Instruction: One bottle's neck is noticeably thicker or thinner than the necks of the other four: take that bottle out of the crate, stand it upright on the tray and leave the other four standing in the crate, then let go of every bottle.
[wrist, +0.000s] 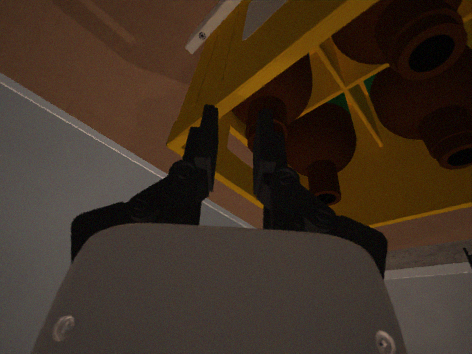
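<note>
The yellow crate (295, 42) fills the upper right, seen from above at a slant. Brown bottles stand in it. One bottle (325, 145) near the middle has a neck that looks slimmer than the others in view. Another bottle (292, 85) is partly hidden behind my right finger. Two more bottles (430, 30) (400, 105) are at the right, with wide necks and dark mouths. A fifth bottle cannot be made out clearly. My gripper (237, 126) is open with a narrow gap, over the crate's near-left rim, with no bottle between the fingers. The tray cannot be identified.
Yellow dividers (345, 87) separate the crate's cells. A pale strip (212, 25) with a small round fastener lies beside the crate's upper left wall. The brown table top (100, 75) ends at a pale edge on the left. A dark thin object (468, 257) shows at the right edge.
</note>
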